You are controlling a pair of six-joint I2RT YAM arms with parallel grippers.
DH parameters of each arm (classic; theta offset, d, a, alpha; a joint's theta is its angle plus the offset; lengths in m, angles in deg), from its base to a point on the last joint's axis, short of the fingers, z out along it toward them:
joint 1: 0 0.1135 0.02 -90
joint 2: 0 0 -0.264 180
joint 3: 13.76 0 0.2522 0
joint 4: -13.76 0 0.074 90
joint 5: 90 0 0 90
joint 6: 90 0.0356 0 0
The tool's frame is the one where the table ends.
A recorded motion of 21 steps. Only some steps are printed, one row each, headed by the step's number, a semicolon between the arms.
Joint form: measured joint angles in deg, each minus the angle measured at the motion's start. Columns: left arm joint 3, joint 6, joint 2, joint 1, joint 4, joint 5; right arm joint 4, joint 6, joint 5, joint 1, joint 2, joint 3.
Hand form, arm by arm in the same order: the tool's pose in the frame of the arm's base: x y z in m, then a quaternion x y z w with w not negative. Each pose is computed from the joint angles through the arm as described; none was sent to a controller.
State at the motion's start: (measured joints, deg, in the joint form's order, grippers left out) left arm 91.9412 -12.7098 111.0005 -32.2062 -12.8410 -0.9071; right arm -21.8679 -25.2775 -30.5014 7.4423 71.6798 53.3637
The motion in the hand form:
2: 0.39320 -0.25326 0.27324 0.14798 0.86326 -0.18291 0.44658; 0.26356 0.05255 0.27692 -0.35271 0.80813 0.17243 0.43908
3: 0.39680 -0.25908 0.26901 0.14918 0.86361 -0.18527 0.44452; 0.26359 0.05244 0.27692 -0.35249 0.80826 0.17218 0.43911
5: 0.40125 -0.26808 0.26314 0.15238 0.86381 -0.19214 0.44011; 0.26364 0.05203 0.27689 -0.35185 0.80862 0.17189 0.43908
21: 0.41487 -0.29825 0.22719 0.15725 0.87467 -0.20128 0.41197; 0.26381 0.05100 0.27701 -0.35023 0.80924 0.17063 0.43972
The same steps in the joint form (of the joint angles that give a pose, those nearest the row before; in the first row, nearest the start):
2: 1.97 -0.28 2.21 -0.63 -0.15 0.20; 0.00 0.00 0.00 -0.02 -0.09 0.00
3: 3.23 -0.52 3.74 -0.98 -0.02 0.26; 0.00 0.00 0.02 -0.04 -0.09 0.00
5: 5.12 -0.96 5.90 -1.55 0.09 0.76; -0.02 0.00 0.02 -0.13 -0.09 0.00
21: 10.80 -2.82 14.25 -3.47 -0.06 1.36; 0.00 0.00 0.07 -0.35 -0.11 0.00

